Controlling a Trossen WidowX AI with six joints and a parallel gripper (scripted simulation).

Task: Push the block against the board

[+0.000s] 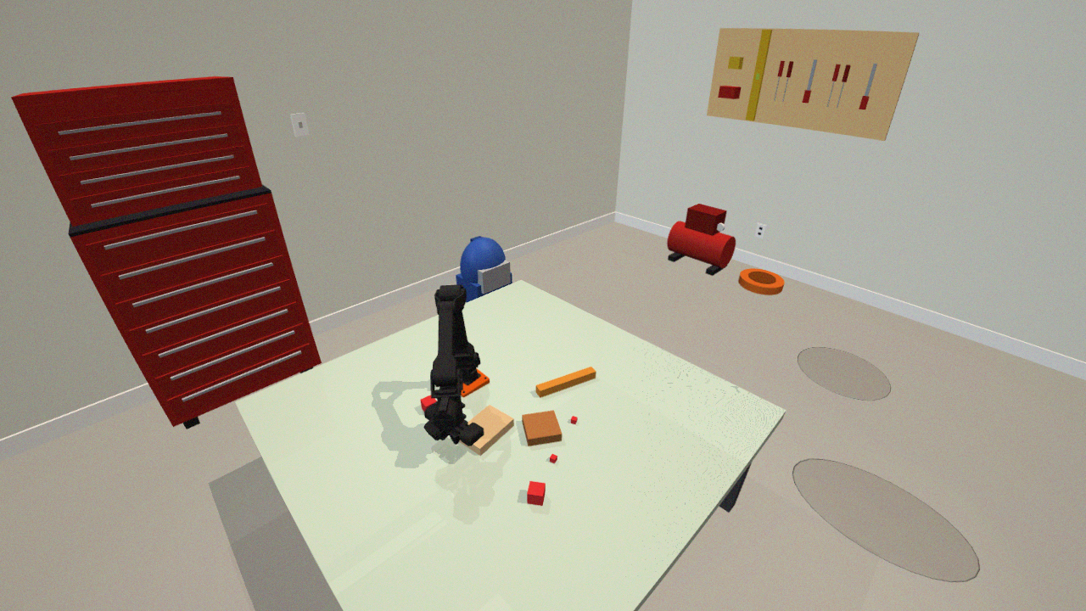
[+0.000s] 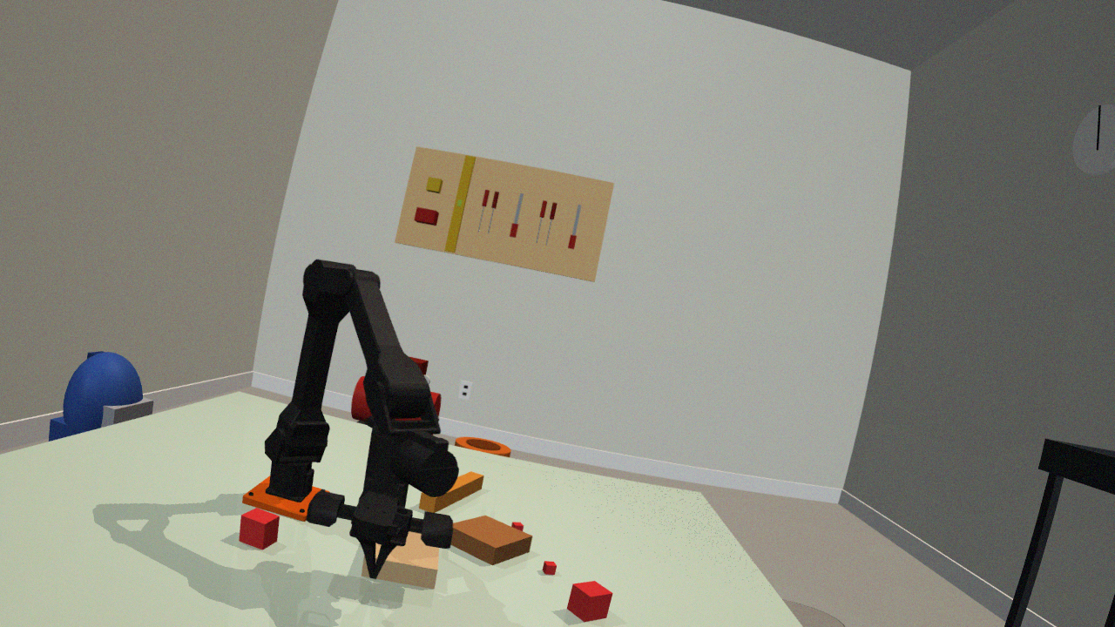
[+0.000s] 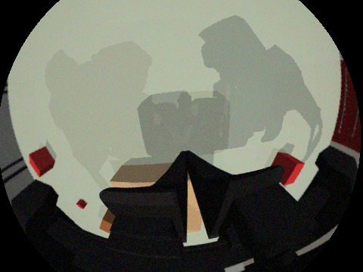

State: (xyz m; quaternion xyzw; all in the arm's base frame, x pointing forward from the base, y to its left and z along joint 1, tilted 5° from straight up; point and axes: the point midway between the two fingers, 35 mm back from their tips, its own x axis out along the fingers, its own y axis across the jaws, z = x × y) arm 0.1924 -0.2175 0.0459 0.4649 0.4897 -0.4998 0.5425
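Right now my gripper tip is 30 mm short of the tan block, 90 mm to the right of it and 10 mm below it. From my gripper tip the other things lie so: long orange board (80 mm ahead, 420 mm to the left, 10 mm above); then brown square block (150 mm ahead, 210 mm to the left, 10 mm above).
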